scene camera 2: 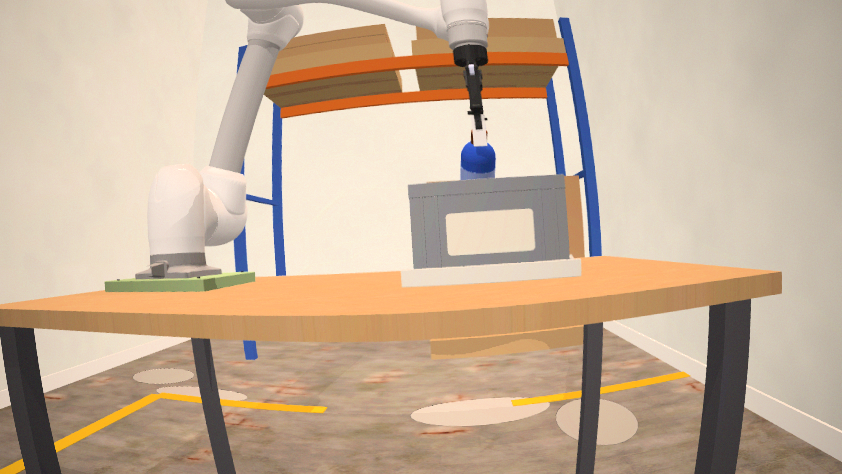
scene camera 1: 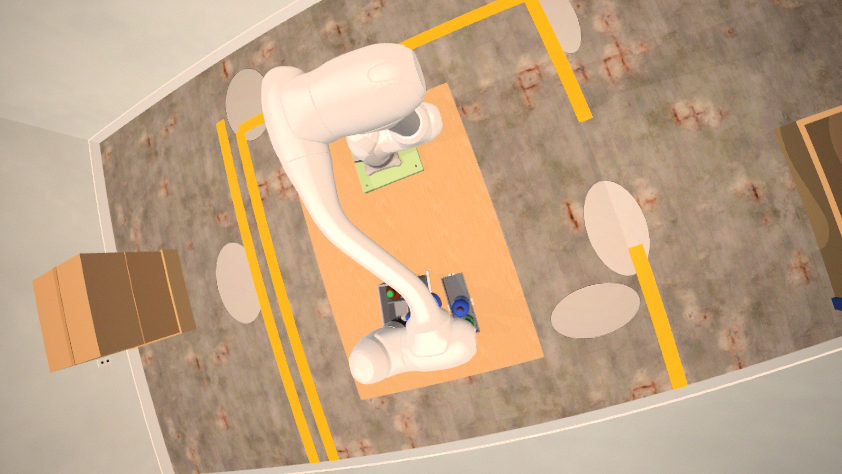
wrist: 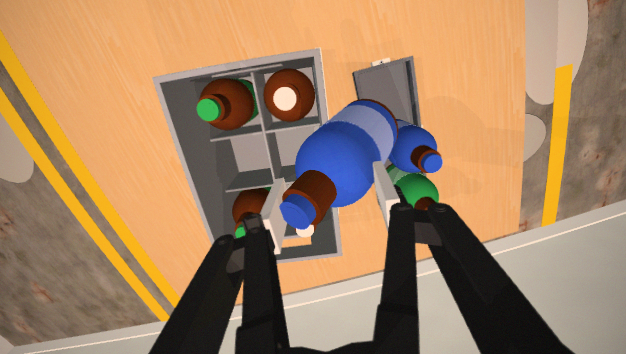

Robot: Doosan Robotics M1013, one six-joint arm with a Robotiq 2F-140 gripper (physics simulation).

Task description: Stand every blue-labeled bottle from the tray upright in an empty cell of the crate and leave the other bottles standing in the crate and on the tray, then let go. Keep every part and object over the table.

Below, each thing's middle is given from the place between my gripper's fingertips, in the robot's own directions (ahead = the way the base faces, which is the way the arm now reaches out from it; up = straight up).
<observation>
I see the green bottle [wrist: 419, 191] 14 cm ahead of my hand, 14 cm to the left of it and 18 cm below it. Round my hand: pale strip [scene camera 2: 540, 270]: 18 cm to the right, 24 cm below.
</observation>
